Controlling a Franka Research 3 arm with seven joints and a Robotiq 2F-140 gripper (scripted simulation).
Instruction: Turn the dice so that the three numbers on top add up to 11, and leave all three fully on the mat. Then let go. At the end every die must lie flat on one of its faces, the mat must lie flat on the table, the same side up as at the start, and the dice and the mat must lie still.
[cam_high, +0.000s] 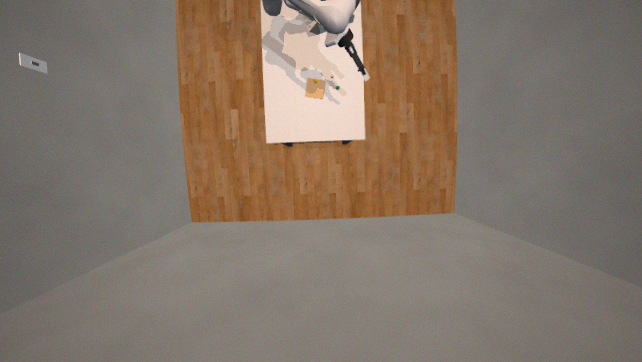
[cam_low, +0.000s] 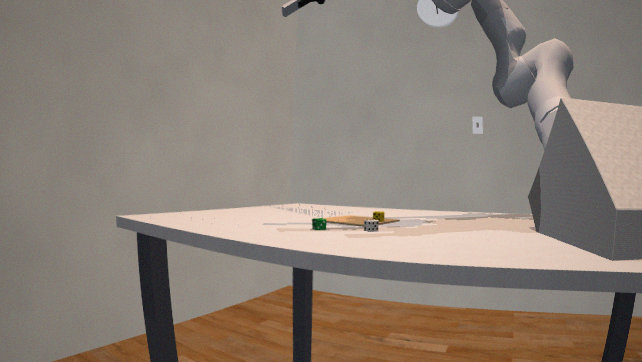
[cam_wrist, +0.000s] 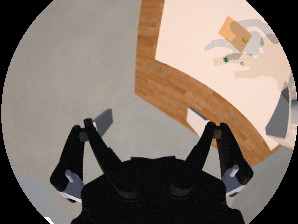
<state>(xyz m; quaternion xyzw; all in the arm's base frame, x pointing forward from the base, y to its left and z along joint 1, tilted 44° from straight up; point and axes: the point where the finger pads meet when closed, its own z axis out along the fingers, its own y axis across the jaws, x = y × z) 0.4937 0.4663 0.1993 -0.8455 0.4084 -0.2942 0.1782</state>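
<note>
Now: the green die 45 cm below my hand, 10 cm behind it and 8 cm to the right of it. The rest, counted from my hand: yellow die: 44 cm below, 24 cm to the right, 16 cm behind; then white die: 45 cm below, 19 cm behind, 11 cm to the right; then tan mat: 45 cm below, 24 cm to the right, 11 cm behind.
</note>
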